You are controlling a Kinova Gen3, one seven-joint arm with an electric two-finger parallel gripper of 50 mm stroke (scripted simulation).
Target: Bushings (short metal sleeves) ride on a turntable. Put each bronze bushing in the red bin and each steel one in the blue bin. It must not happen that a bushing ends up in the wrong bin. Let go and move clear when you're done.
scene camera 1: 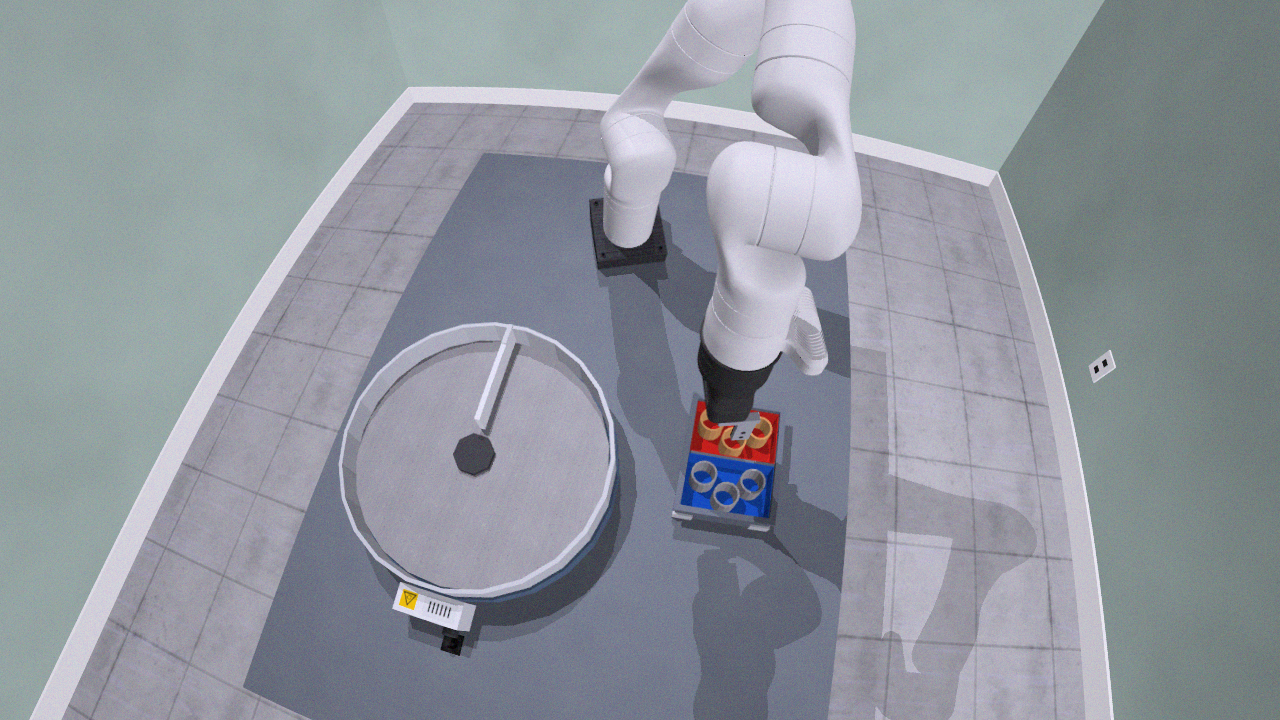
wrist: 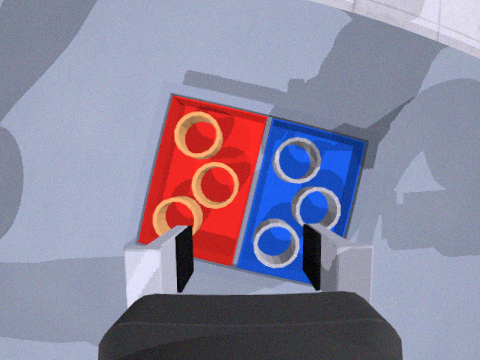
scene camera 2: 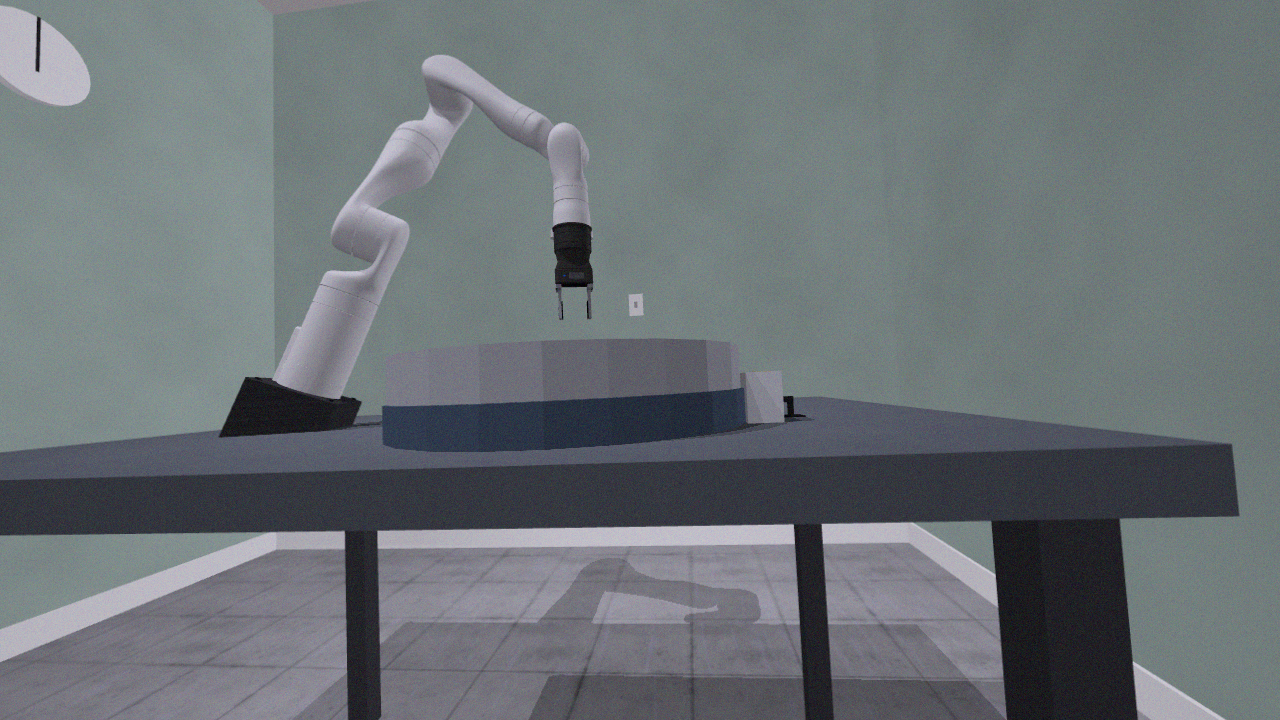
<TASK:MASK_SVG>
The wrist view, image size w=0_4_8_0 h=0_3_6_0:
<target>my gripper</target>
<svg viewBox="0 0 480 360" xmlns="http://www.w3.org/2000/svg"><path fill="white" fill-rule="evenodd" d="M402 341L396 330L371 306L373 246L368 243L351 243L320 224L303 224L303 271L316 291L321 289L322 292L259 295L176 294L176 292L182 293L194 272L193 227L176 225L146 246L130 246L124 250L128 309L111 326L100 341L98 360L403 360Z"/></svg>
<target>bronze bushing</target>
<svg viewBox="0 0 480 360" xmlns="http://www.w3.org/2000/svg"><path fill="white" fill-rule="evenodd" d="M191 112L183 116L177 123L174 131L175 142L185 155L198 160L209 159L215 156L221 149L223 134L217 121L212 116L203 112ZM212 124L216 128L214 145L203 153L191 153L185 144L187 130L198 122Z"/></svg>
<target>steel bushing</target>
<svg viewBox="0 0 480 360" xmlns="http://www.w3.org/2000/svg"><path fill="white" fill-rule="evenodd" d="M295 137L286 140L278 147L277 151L273 154L272 165L274 172L280 179L285 182L300 184L308 182L316 176L320 169L321 156L313 142L306 138ZM285 146L300 146L309 155L309 169L298 180L291 179L280 168L279 157Z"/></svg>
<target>bronze bushing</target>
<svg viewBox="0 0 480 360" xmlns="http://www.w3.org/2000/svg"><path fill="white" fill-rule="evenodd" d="M211 162L204 164L196 171L191 187L194 197L200 204L207 208L218 209L227 206L233 201L238 193L239 181L233 169L223 163ZM208 170L216 167L224 168L233 177L234 191L227 201L213 202L202 193L201 179Z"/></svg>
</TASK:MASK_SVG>
